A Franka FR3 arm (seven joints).
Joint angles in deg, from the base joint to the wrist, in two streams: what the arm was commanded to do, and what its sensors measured. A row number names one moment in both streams.
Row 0, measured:
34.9, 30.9, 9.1, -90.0, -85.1, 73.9, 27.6
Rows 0 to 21, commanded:
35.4, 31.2, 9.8, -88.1, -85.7, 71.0, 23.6
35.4, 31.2, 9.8, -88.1, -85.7, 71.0, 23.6
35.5, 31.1, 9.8, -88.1, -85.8, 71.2, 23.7
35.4, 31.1, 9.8, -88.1, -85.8, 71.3, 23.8
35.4, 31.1, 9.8, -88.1, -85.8, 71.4, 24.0
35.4, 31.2, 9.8, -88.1, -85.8, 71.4, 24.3
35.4, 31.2, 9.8, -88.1, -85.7, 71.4, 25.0
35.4, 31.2, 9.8, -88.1, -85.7, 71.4, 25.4
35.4, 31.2, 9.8, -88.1, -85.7, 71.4, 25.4
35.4, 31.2, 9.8, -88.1, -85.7, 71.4, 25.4
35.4, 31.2, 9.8, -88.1, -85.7, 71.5, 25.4
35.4, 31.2, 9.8, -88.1, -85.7, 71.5, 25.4
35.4, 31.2, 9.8, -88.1, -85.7, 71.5, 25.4
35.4, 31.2, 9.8, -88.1, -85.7, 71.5, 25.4
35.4, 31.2, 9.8, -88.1, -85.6, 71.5, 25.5
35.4, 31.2, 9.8, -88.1, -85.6, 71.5, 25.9
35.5, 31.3, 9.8, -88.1, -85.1, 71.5, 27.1
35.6, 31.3, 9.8, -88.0, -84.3, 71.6, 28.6
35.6, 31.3, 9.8, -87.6, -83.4, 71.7, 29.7
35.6, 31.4, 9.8, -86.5, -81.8, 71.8, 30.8
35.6, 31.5, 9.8, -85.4, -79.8, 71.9, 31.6
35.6, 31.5, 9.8, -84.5, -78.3, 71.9, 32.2
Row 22, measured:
35.7, 30.9, 9.5, -88.0, -83.0, 72.3, 29.5
